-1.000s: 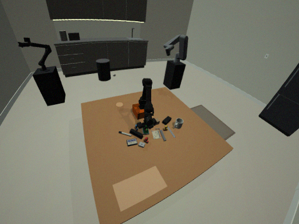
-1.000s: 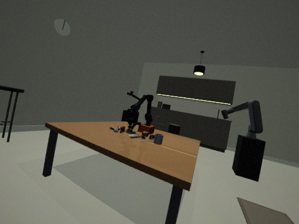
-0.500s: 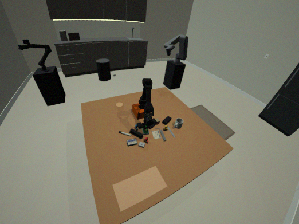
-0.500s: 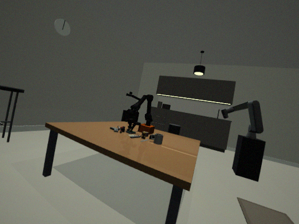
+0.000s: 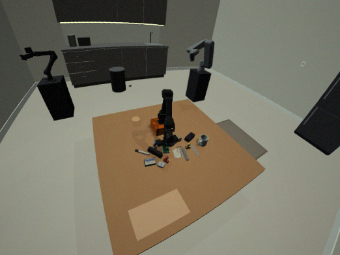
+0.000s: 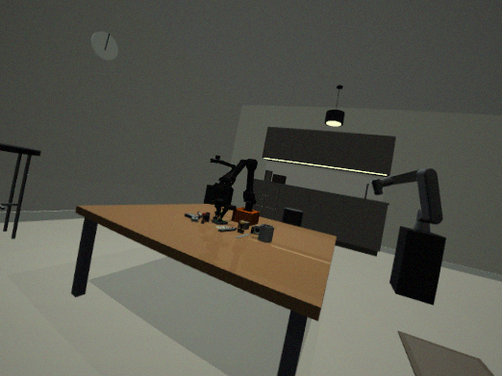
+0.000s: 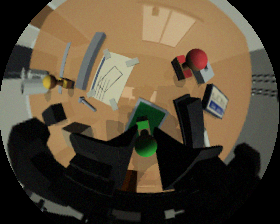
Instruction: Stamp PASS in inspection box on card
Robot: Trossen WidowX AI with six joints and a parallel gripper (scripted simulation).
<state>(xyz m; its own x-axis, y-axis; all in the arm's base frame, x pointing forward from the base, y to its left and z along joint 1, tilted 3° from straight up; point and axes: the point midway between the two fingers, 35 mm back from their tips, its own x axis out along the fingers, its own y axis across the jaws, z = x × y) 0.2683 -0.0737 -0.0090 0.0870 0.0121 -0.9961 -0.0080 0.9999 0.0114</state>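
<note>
My gripper tip is 10 mm past the PASS stamp and 10 mm above it. Round my gripper tip: green ink pad 30 mm below, 10 mm behind; black block 100 mm to the right, 20 mm below; blue stamp 70 mm to the right, 70 mm behind, 20 mm below.
</note>
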